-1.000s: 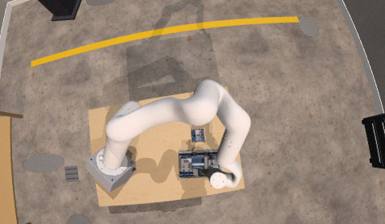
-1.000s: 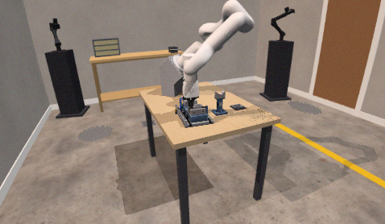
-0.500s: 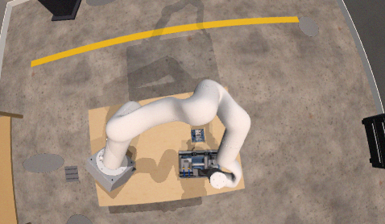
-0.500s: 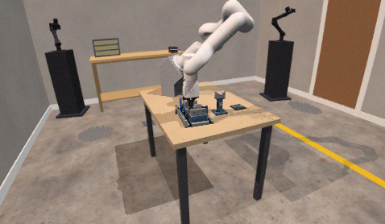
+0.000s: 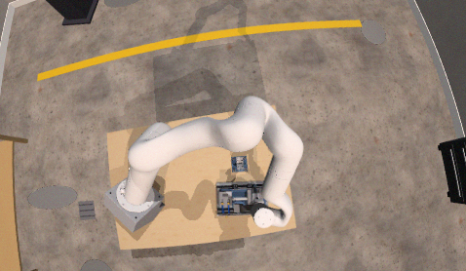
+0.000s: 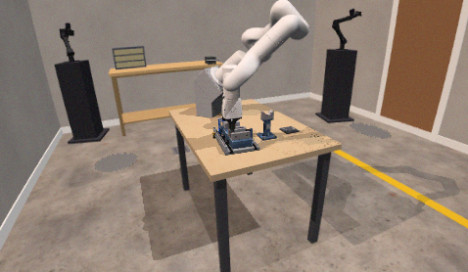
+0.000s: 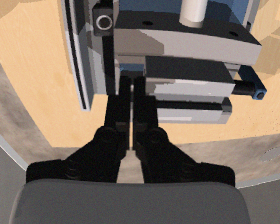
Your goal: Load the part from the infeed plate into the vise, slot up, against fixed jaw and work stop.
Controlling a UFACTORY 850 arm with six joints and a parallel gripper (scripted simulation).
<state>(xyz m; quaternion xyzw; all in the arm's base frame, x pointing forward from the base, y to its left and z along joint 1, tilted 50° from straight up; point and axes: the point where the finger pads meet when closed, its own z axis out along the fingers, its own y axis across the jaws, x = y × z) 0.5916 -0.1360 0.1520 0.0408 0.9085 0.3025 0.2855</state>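
My hand is 4 cm to the right of the part and 2 cm above it. From my hand the other things lie so: white cylinder rod: 9 cm behind, 4 cm below, 3 cm to the left; then work stop: 8 cm to the left, 3 cm below, 1 cm behind; then grey vise jaw: 4 cm below, 4 cm behind, 3 cm to the left.
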